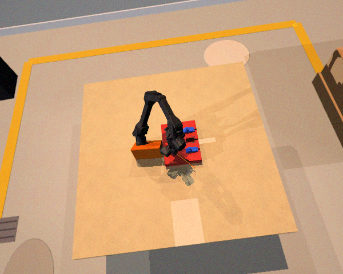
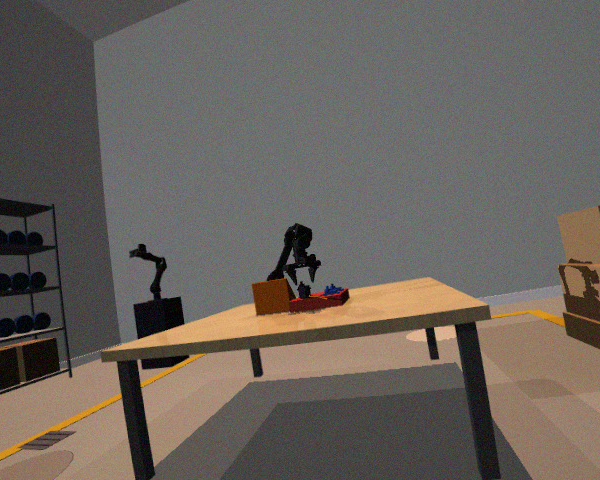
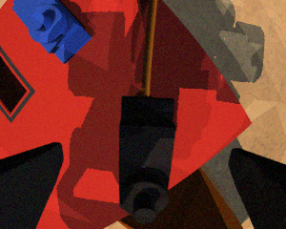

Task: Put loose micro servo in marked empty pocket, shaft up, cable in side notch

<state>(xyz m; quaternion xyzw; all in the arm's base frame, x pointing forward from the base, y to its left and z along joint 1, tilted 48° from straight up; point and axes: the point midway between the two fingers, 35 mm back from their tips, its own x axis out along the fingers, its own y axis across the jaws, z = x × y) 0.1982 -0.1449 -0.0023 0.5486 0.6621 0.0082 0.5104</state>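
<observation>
Now: the red deck 1 cm ahead of my gripper tip, 8 cm to the left of it and 9 cm below it.
</observation>
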